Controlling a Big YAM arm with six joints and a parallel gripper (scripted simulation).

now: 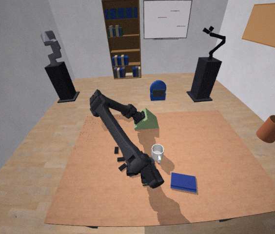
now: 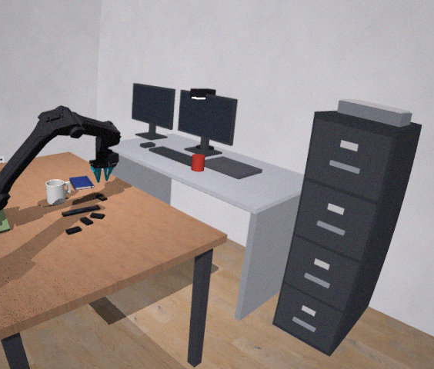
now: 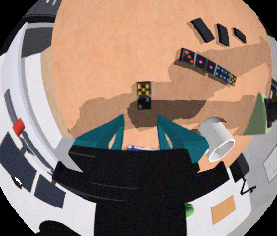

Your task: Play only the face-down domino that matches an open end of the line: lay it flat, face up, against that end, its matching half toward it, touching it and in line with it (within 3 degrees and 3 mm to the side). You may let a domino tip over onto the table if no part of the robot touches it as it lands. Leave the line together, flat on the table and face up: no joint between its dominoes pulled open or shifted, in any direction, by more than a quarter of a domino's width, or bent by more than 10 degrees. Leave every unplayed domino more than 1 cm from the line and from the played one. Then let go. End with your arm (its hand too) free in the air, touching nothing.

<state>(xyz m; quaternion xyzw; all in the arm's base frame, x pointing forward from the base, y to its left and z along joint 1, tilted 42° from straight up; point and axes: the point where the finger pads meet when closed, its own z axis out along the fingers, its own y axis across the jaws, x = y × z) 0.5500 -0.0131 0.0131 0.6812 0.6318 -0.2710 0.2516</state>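
My gripper is now 1 cm past the domino and 9 cm above it. Round my hand: blue book 2 cm ahead, 23 cm to the left, 8 cm below.
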